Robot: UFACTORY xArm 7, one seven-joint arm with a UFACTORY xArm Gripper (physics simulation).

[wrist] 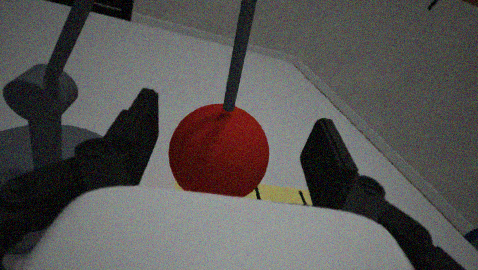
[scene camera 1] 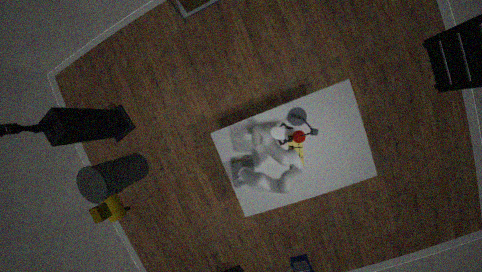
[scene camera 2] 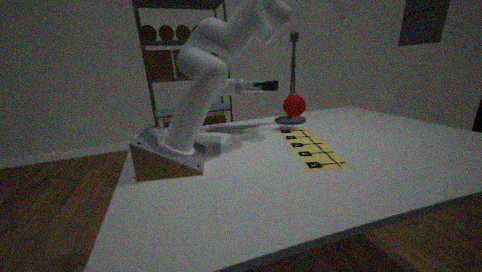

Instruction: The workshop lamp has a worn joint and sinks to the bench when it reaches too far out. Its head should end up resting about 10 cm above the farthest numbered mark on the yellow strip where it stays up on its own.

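Pixels of known places: gripper, fingertip midpoint: [wrist: 235,126] [scene camera 1: 292,134] [scene camera 2: 277,86]; arm's base, origin of the base link: [scene camera 1: 244,173] [scene camera 2: 176,146].
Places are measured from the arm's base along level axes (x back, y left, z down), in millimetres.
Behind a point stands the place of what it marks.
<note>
The lamp's red round head [scene camera 1: 298,136] @(x -551, y 64, z -96 mm) [scene camera 2: 294,105] @(x -528, y 12, z -62 mm) [wrist: 218,150] @(x -540, y 79, z -85 mm) hangs low beside its grey disc base [scene camera 1: 297,116] @(x -647, y 185, z 7 mm) [scene camera 2: 290,120] @(x -629, y 147, z 48 mm) [wrist: 15,145] @(x -703, y 199, z 48 mm). The lamp's elbow [scene camera 1: 314,132] [scene camera 2: 294,36] stands high above the base. The yellow strip [scene camera 1: 301,156] @(x -509, y -148, z 61 mm) [scene camera 2: 320,150] @(x -455, y -203, z 61 mm) [wrist: 280,194] @(x -529, y -112, z 61 mm) runs away from the base, with its numbered marks blurred. My gripper [scene camera 1: 289,134] @(x -515, y 109, z -140 mm) [scene camera 2: 272,85] @(x -515, y 109, z -140 mm) [wrist: 235,126] @(x -515, y 109, z -140 mm) is open and empty. In the wrist view the head shows between the spread fingers; in scene camera 2 it is right of and below the fingertips, apart from them.
The white table [scene camera 1: 345,150] @(x -863, y -308, z 63 mm) [scene camera 2: 250,215] @(x -55, y -367, z 62 mm) [wrist: 130,50] @(x -967, y -20, z 62 mm) carries my arm's base block [scene camera 2: 167,165] @(x 51, y -88, z 20 mm) at its left. A shelf rack [scene camera 2: 146,75] stands behind. A black cabinet [scene camera 1: 452,60], a dark grey cylinder [scene camera 1: 117,175] and a yellow object [scene camera 1: 114,207] stand around the room.
</note>
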